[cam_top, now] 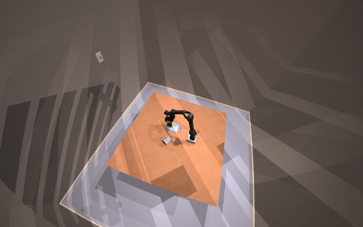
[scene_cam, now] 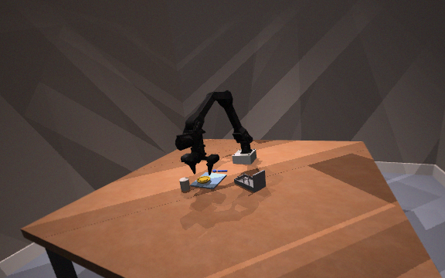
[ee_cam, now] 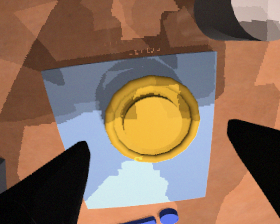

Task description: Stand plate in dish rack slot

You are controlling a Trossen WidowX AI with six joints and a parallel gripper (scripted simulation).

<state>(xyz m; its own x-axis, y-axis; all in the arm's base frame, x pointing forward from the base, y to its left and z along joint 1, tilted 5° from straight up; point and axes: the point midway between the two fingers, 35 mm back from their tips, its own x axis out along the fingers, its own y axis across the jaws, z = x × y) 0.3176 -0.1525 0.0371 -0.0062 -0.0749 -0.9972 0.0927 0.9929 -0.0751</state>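
Right now the yellow plate is 3 cm below my gripper tip and 1 cm behind it. From my gripper tip the other things lie so: white cup: 7 cm to the right, 6 cm ahead, 2 cm below; blue utensil: 14 cm behind, 4 cm below, 3 cm to the left; light blue mat: 4 cm below, 3 cm behind, 2 cm to the left.
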